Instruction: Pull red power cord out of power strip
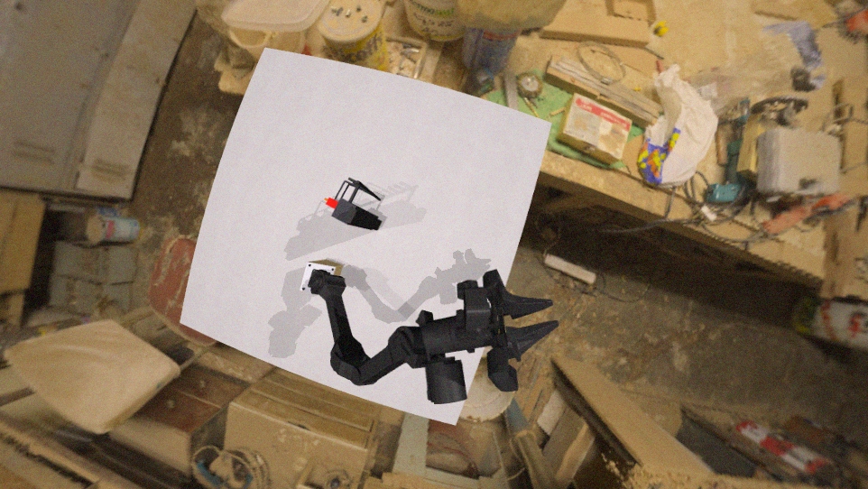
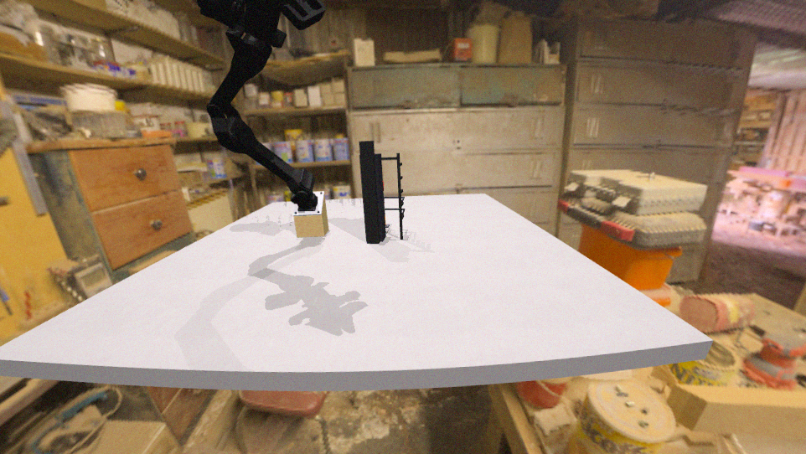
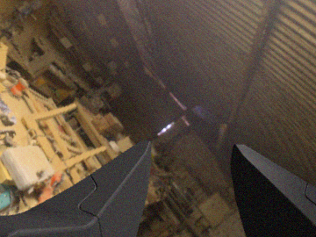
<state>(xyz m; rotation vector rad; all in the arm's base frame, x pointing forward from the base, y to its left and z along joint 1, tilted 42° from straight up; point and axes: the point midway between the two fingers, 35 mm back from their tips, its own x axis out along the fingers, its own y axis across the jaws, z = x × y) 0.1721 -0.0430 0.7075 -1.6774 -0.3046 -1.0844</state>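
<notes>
Right now my gripper tip is 520 mm to the right of the red plug, 440 mm above it and 50 mm short of it. From my gripper tip the other things lie so: thin black rack frame: 480 mm below, 450 mm to the left, 130 mm ahead.
</notes>
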